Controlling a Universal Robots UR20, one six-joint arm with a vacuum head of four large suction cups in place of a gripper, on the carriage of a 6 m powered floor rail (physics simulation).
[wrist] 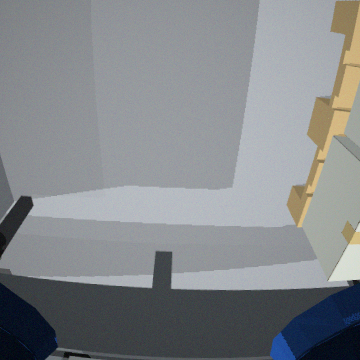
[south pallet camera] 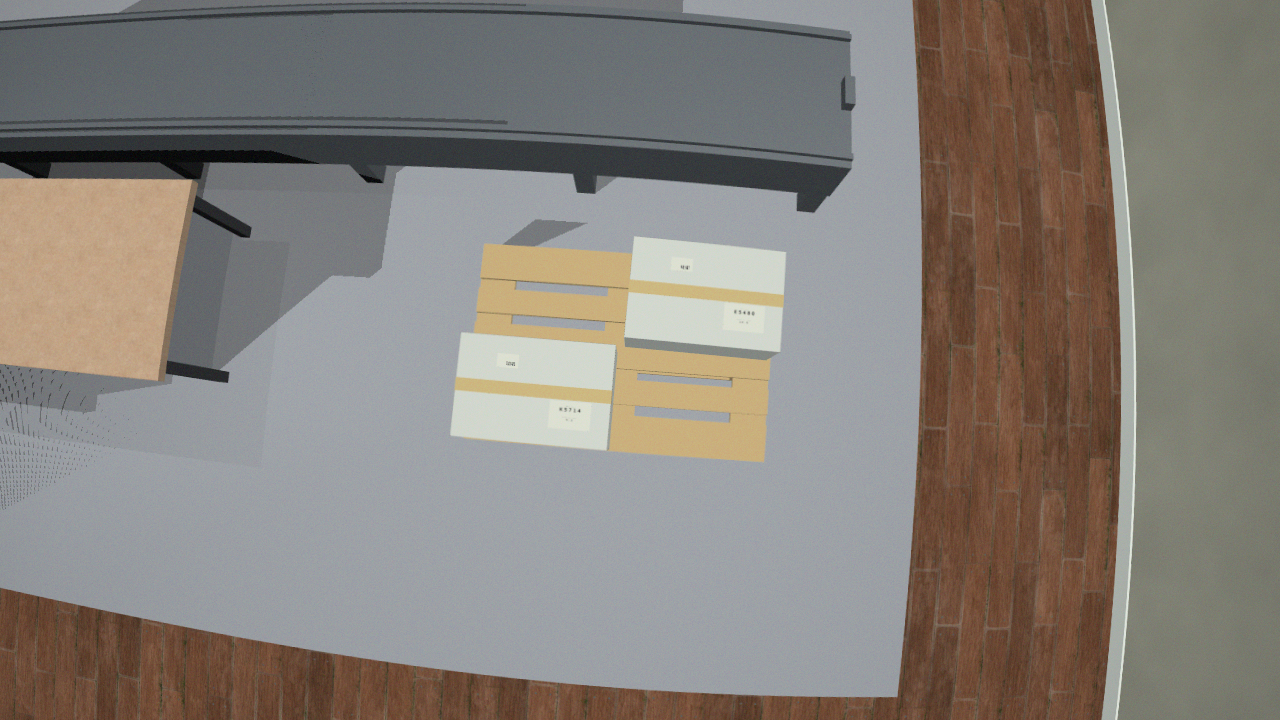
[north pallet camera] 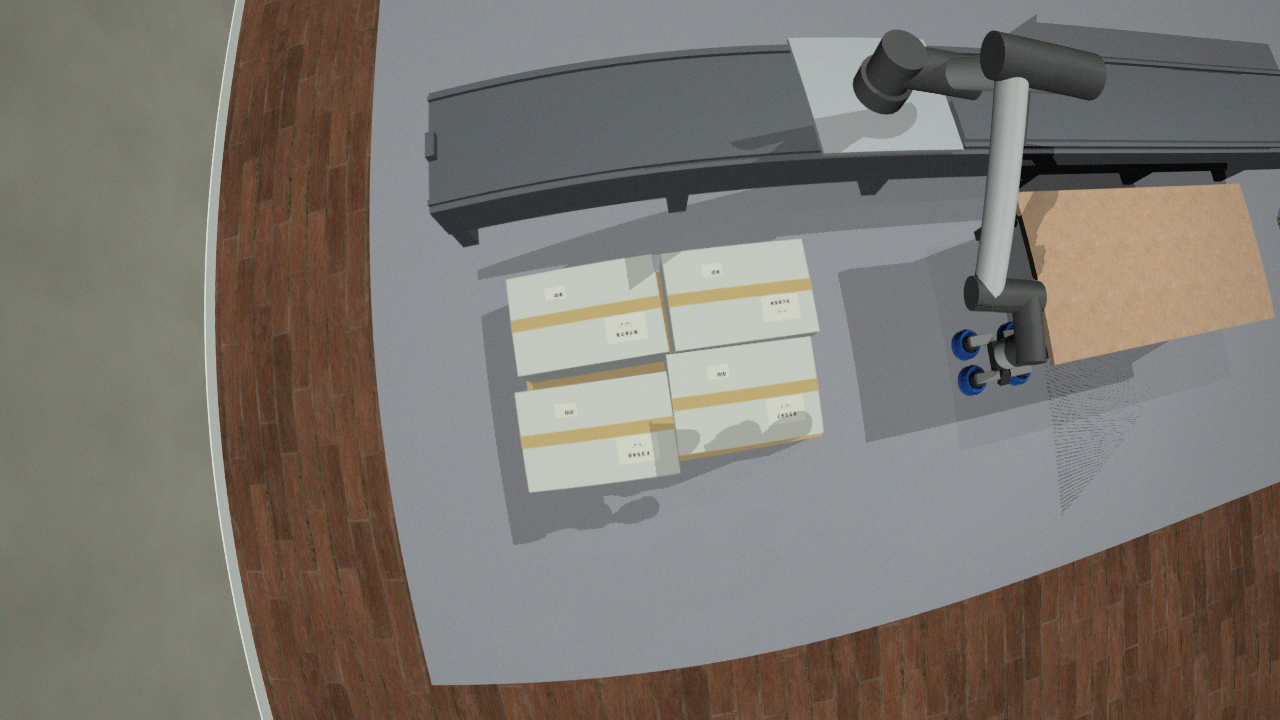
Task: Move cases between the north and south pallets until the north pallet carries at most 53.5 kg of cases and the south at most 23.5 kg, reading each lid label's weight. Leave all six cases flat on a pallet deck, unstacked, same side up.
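Pixels of known places: end effector, tool point: (wrist: 163, 252); arm's base, origin of the base link: (north pallet camera: 878, 91).
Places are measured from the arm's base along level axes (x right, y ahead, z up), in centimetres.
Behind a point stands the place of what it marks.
Note:
My suction head (north pallet camera: 990, 360) {x -1.4, y 122.9, z 31.2 cm} is open, with no case on its cups. It hangs above the floor between the north pallet and the table, and two blue cups show at the wrist view's lower corners. Four white cases lie flat on the north pallet (north pallet camera: 595, 376) {x 138.7, y 100.6, z -42.5 cm} (wrist: 332, 125) {x 48.6, y 102.1, z -42.6 cm}: upper left (north pallet camera: 581, 308) {x 138.7, y 77.7, z -13.4 cm}, upper right (north pallet camera: 729, 313) {x 84.2, y 87.4, z -15.0 cm} (wrist: 330, 215) {x 49.3, y 77.5, z -28.0 cm}, lower left (north pallet camera: 590, 429) {x 141.5, y 122.6, z -13.6 cm} and lower right (north pallet camera: 733, 389) {x 87.0, y 115.7, z -17.0 cm}. On the south pallet (south pallet camera: 689, 434) {x -443.8, y 131.2, z -42.5 cm}, one case (south pallet camera: 689, 322) {x -438.8, y 91.3, z -16.7 cm} lies upper right and another (south pallet camera: 510, 416) {x -377.3, y 130.2, z -16.9 cm} lower left. The label weights are too small to read.
The dark floor rail (north pallet camera: 626, 107) (south pallet camera: 447, 80) (wrist: 100, 315) runs behind both pallets, with the arm's carriage (north pallet camera: 823, 80) {x 25.0, y -5.9, z -0.1 cm} on it. A tan-topped table (north pallet camera: 1154, 259) {x -144.9, y 88.6, z -4.0 cm} (south pallet camera: 80, 277) {x -194.1, y 91.9, z -4.0 cm} stands between the pallets, close beside the head. The south pallet has bare deck upper left and lower right.

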